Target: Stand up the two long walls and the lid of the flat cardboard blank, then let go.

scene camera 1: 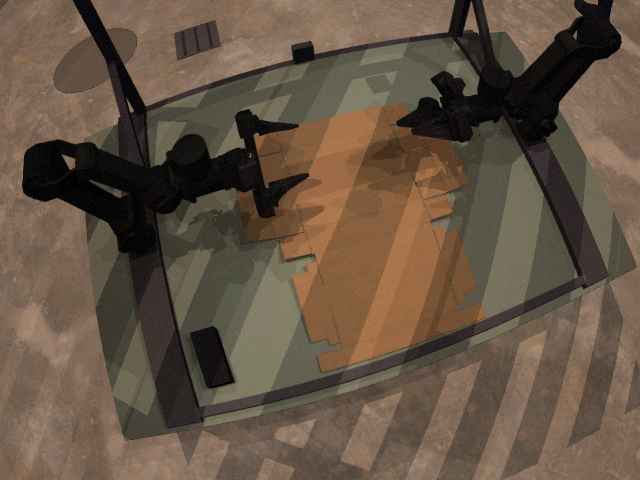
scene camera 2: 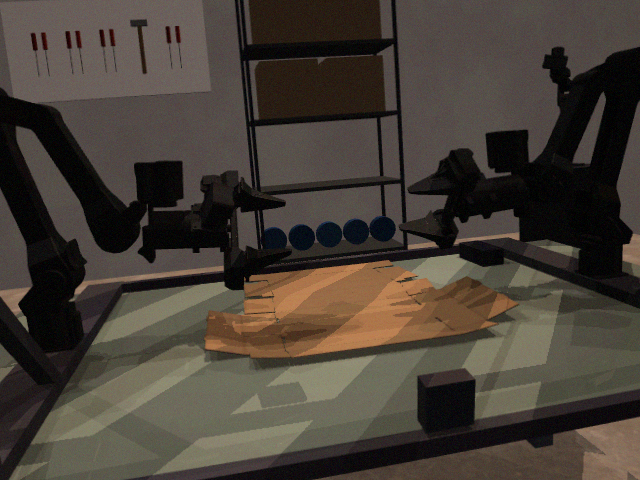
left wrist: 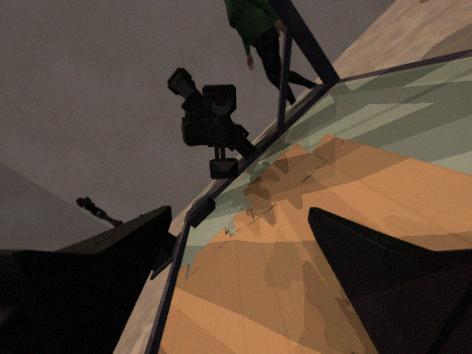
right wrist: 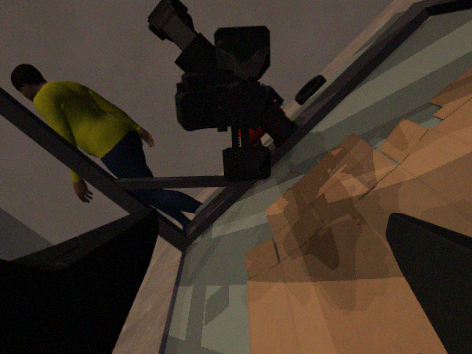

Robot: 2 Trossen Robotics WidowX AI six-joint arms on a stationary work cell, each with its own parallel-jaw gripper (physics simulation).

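Places are measured from the left arm's base along level axes (x back, y left, z down), in millimetres.
Where they show: left gripper, between the fingertips: point(scene camera 1: 404, 127) point(scene camera 2: 288, 226) point(left wrist: 241, 213) point(right wrist: 253, 127); right gripper, between the fingertips: point(scene camera 1: 303, 150) point(scene camera 2: 403, 210) point(left wrist: 225, 145) point(right wrist: 273, 222); left arm's base, origin of its link: point(scene camera 1: 530, 133) point(scene camera 2: 57, 345) point(right wrist: 286, 134); right arm's base, origin of its link: point(scene camera 1: 141, 242) point(scene camera 2: 601, 274) point(left wrist: 250, 153).
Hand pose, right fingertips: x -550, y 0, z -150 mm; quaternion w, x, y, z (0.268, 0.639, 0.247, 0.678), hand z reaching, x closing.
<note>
Each offset is from my right fingertips to the top centre of the thing. "*": to the spot under its first point. Level surfaces: height alone.
The brown cardboard blank point(scene camera 1: 361, 232) point(scene camera 2: 330, 310) point(left wrist: 245, 305) point(right wrist: 295, 315) lies spread out, with no panel standing upright. In scene camera 2 its left side flap @[* dz +156, dx +305, dy -13 mm] point(scene camera 2: 222, 330) and right side flap @[* dz +153, dx -110, dy -39 mm] point(scene camera 2: 480, 299) look slightly raised at their outer edges. Which panels are the long walls and lid I cannot tell. My left gripper point(scene camera 1: 404, 127) point(scene camera 2: 287, 227) point(left wrist: 241, 213) is open and empty, above the blank's upper right part in scene camera 1. My right gripper point(scene camera 1: 303, 150) point(scene camera 2: 405, 208) point(right wrist: 273, 222) is open and empty, above its upper left part there. Its arm hides part of the left flap.
A dark flat block @[dz +134, dx -268, dy +272 mm] point(scene camera 1: 211, 356) point(scene camera 2: 480, 253) lies on the green table top @[dz +169 mm] point(scene camera 1: 248, 351) point(scene camera 2: 170, 392). A small dark block @[dz +112, dx +93, dy -368 mm] point(scene camera 1: 302, 51) point(scene camera 2: 445, 400) sits at the opposite edge. A dark frame rail point(scene camera 1: 155, 310) surrounds the work area. The blank's lower end in scene camera 1 lies near the rail.
</note>
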